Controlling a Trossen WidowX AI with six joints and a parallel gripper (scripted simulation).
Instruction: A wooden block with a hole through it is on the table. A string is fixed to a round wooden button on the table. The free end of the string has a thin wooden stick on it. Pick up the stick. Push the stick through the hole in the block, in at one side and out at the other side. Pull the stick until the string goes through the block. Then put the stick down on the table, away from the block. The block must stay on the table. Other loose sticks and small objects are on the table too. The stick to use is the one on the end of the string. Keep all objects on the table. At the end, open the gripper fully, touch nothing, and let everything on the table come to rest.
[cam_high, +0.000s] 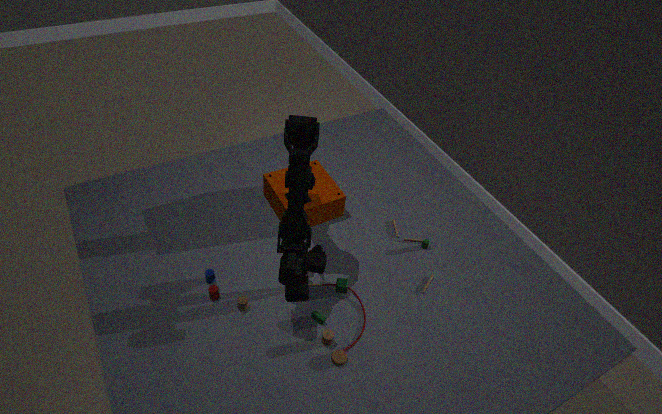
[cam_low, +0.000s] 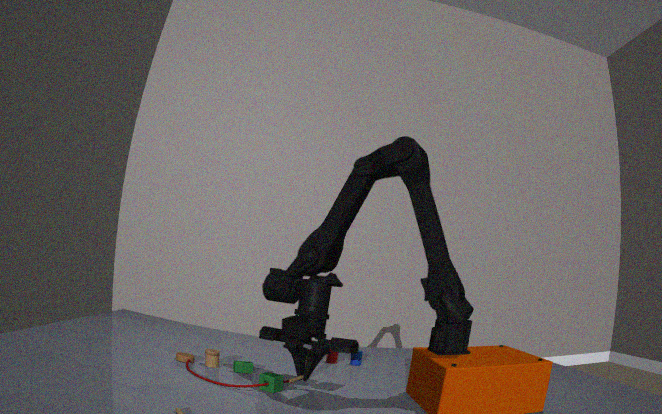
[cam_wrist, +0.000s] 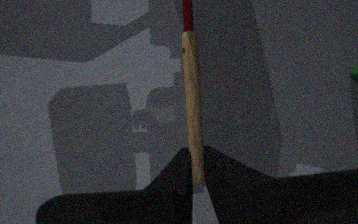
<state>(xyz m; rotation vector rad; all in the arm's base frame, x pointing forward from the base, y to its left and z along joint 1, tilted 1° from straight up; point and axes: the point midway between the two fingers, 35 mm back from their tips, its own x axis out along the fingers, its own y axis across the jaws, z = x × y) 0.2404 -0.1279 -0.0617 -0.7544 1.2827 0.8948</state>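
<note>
The thin wooden stick lies 4 cm to the left of my gripper tip, 2 cm ahead of it and 1 cm above it. Also, from my gripper tip: blue piece (21 cm to the right, 14 cm behind, 2 cm above); then round wooden button (24 cm ahead, 2 cm to the right, 1 cm above); then red piece (22 cm to the right, 9 cm behind, 2 cm above).
</note>
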